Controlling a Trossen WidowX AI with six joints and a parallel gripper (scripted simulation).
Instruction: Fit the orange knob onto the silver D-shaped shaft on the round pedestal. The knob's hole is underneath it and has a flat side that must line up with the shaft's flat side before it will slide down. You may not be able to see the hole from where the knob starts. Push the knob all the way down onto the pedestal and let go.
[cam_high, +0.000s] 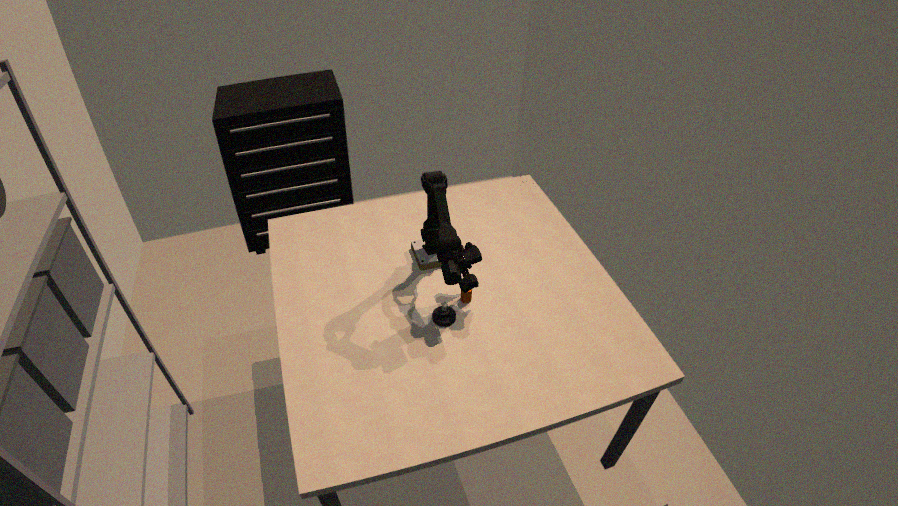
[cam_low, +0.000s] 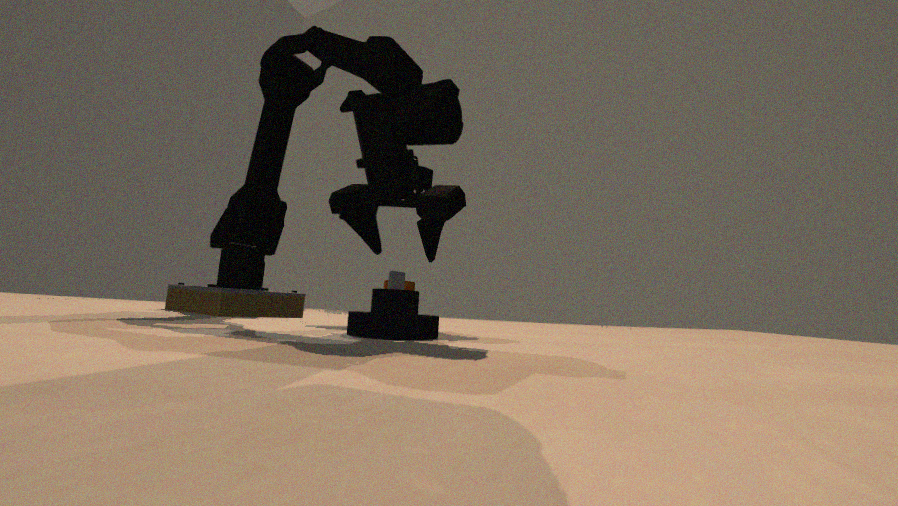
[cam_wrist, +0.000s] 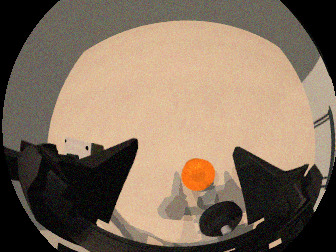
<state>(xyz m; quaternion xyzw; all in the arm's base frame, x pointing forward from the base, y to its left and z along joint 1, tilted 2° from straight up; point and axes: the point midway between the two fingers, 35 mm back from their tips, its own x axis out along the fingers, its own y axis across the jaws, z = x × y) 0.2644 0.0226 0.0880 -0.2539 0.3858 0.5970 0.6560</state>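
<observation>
My gripper tip is now 5 cm above the orange knob, 3 cm to the left of it and 1 cm short of it. From my gripper tip the other things lie so: black round pedestal 14 cm to the right, 7 cm below, 6 cm ahead.
</observation>
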